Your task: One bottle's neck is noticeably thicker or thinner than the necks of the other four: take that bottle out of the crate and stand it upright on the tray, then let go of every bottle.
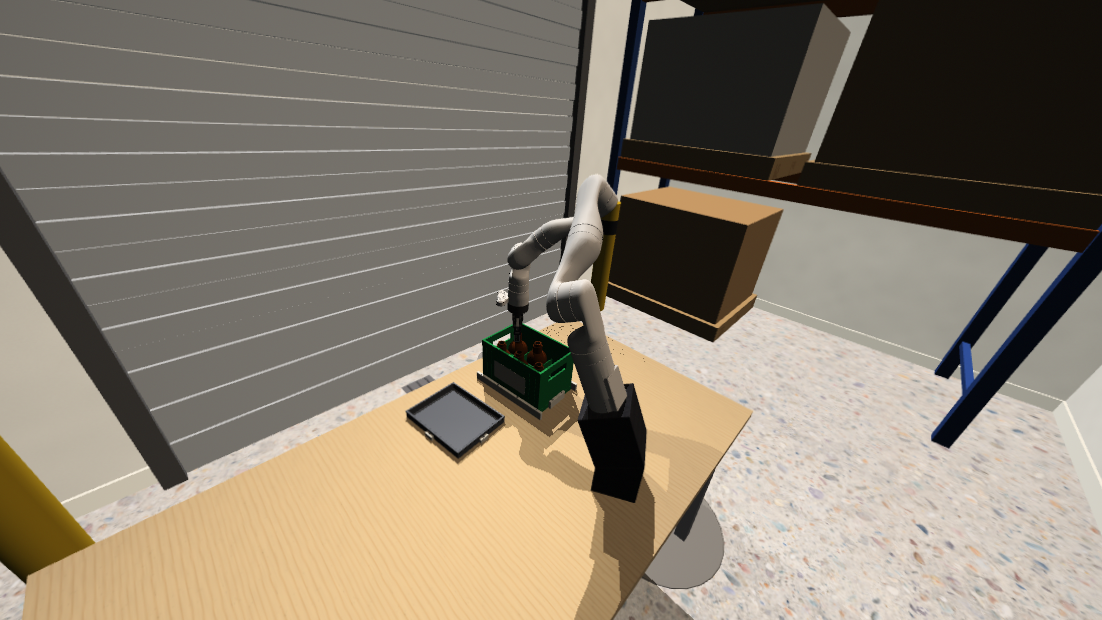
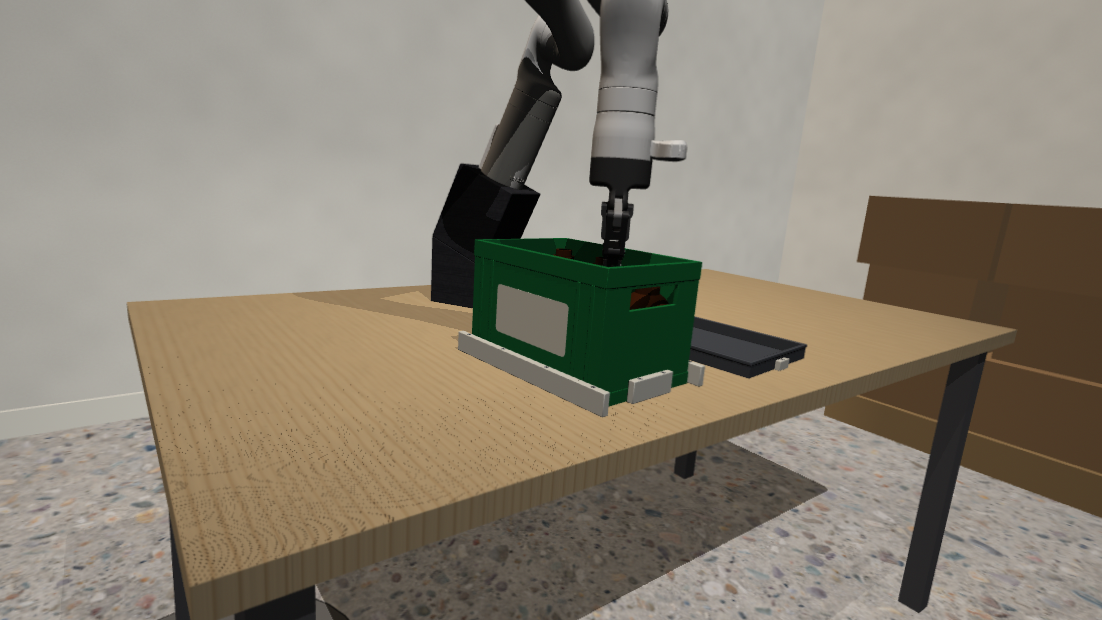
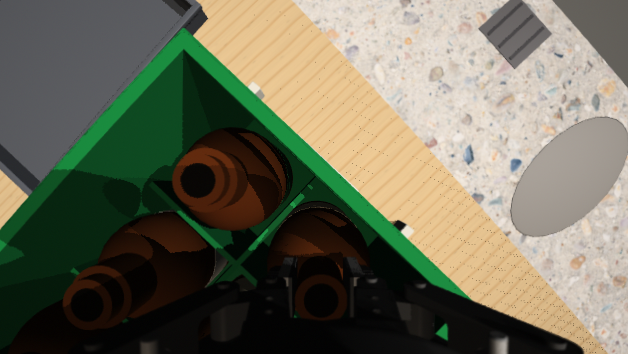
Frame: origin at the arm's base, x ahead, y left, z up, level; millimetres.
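Where they show: gripper, fingertip midpoint: (image 1: pixel 516 339) (image 3: pixel 320 274); arm's base, link origin: (image 1: pixel 606 400) (image 2: pixel 501 179).
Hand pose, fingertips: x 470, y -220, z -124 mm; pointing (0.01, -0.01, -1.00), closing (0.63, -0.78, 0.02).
Each offset is from my fingertips to the centre of the thing. Level surfaces: height alone.
The green crate {dx -87, dy +45, dz -52 mm} (image 1: pixel 558 379) (image 2: pixel 531 266) (image 3: pixel 250 122) stands on the table and holds brown bottles. My gripper (image 1: pixel 517 339) (image 2: pixel 614 258) (image 3: pixel 320 274) points down into it, shut on the neck of a brown bottle {dx -4, dy -3, dz -54 mm} (image 3: pixel 317 232). That bottle is upright inside the crate, beside the long wall. A corner bottle {dx +4, dy +81, dz -54 mm} (image 3: pixel 245 185) and a left bottle {dx -80, dy +86, dz -54 mm} (image 3: pixel 155 250) stand in neighbouring compartments, free of the fingers. Part of another bottle {dx -172, dy +98, dz -54 mm} (image 3: pixel 37 327) shows at the lower left. The dark tray {dx -19, dy +327, dz -127 mm} (image 1: pixel 454 420) (image 2: pixel 739 347) (image 3: pixel 50 65) holds no bottle. Neck thicknesses are hard to compare.
Pale rails (image 1: pixel 508 394) (image 2: pixel 531 372) edge the crate's base on the wooden table {dz -140 mm} (image 1: pixel 308 501) (image 2: pixel 346 431) (image 3: pixel 380 155). The tray lies close to the crate's corner. The crate's walls rise around the bottles, and thin dividers {dx -87, dy +45, dz -89 mm} (image 3: pixel 280 217) separate them.
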